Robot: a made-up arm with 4 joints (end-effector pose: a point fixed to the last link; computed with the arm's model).
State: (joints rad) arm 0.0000 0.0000 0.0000 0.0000
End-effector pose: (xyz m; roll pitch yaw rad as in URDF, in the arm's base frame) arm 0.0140 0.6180 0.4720 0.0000 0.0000 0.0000
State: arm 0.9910 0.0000 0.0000 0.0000
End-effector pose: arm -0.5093 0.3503 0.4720 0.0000 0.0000 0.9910
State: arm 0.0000 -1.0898 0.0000 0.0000
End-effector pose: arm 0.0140 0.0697 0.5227 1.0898 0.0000 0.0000
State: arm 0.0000 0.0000 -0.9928 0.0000
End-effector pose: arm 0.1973 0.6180 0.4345 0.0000 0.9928 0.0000
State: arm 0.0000 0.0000 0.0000 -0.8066
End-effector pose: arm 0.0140 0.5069 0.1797 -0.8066 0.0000 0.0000
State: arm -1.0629 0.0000 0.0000 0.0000
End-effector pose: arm 0.5468 0.2883 0.4720 0.0000 0.0000 -1.0629
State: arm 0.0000 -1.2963 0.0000 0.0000
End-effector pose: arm 0.0140 -0.0234 0.4649 1.2963 0.0000 0.0000
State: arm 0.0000 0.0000 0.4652 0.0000
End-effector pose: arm -0.0643 0.6180 0.4265 0.0000 -0.4652 0.0000
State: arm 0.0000 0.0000 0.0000 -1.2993
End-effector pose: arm 0.0140 0.3421 0.0769 -1.2993 0.0000 0.0000
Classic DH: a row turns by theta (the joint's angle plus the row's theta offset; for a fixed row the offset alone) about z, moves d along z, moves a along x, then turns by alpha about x. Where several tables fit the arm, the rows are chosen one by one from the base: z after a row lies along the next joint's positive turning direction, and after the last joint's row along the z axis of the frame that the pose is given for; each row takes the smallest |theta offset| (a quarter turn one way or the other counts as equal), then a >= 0, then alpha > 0; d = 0 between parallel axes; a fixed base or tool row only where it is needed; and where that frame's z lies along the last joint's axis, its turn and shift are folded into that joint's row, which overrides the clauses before.
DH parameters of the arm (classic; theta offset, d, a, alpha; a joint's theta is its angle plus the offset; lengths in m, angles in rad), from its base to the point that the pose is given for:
joint 1: 1.5708 0.045 0.302 -1.5708
joint 2: -1.5708 -0.071 0.239 1.5708
joint 3: 0 0.082 0.172 1.5708
joint 4: -1.5708 -0.057 0.398 -1.5708
tool (fixed): -1.5708 0.016 0 0

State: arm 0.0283 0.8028 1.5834 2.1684
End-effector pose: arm -0.4259 0.1948 0.3967 0.5854 -0.7679 1.6166
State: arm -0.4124 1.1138 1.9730 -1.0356
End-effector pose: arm 0.4570 0.4395 0.0344 -2.7966 -0.4181 1.6011
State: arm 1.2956 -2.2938 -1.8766 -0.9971
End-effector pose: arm 0.0325 -0.0698 -0.0691 0.3140 -0.6828 -3.0183
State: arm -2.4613 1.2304 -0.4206 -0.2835
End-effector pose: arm 0.4117 -0.5883 -0.1314 -1.5416 0.1367 -2.8603
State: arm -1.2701 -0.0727 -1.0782 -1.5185
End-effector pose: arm 0.1871 0.2191 0.2242 -1.3657 1.0733 -1.1356
